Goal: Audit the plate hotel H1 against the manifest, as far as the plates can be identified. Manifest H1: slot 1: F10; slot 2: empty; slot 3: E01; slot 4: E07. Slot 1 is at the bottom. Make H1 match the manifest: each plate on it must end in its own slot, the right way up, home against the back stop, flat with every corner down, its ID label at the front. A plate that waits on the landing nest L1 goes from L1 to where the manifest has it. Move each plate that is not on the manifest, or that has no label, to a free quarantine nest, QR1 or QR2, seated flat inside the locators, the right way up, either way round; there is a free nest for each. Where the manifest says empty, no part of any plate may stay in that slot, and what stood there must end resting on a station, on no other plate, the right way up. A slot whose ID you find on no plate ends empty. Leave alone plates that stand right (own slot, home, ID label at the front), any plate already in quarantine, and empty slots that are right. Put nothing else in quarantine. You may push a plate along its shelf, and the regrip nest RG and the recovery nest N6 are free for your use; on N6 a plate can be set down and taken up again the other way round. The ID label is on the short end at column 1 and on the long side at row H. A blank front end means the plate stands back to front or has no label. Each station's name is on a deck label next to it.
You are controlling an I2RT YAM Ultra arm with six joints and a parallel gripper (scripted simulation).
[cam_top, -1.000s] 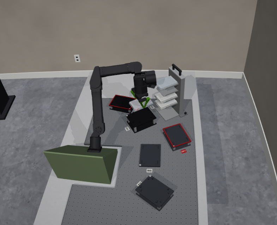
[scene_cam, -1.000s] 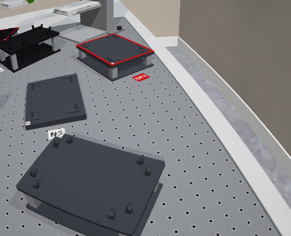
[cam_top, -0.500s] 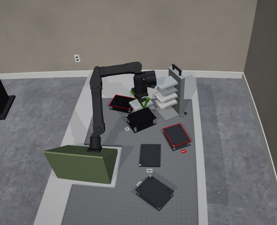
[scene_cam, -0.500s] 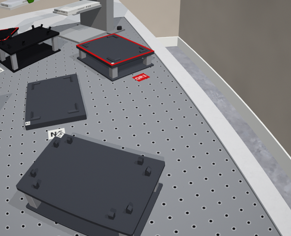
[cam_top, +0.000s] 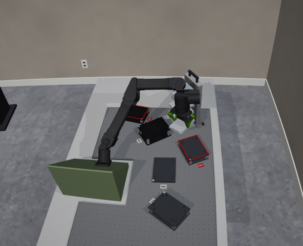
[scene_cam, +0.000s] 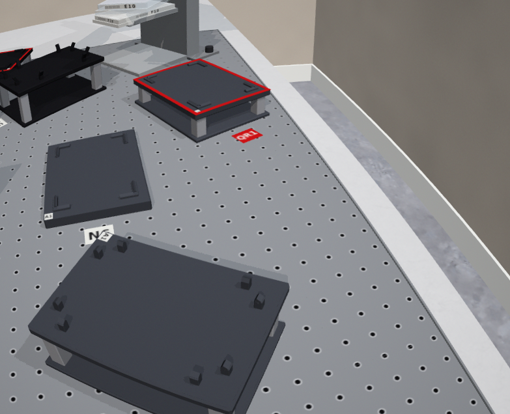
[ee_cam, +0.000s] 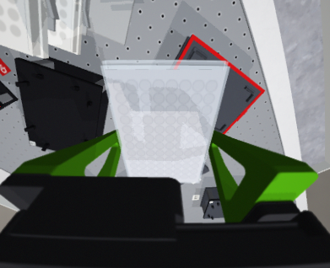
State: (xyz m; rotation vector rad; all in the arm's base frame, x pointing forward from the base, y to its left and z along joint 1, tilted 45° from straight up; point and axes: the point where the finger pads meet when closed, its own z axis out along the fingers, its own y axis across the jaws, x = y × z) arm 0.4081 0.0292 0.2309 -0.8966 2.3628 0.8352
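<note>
My hand is 14 cm above the red-rimmed nest QR1, 6 cm to the left of it and 6 cm short of it. Round my hand: clear well plate: right at my hand; then plate hotel H1: 21 cm to the left, 9 cm ahead, 2 cm below; then black regrip nest RG: 15 cm behind, 12 cm below, 10 cm to the left.
</note>
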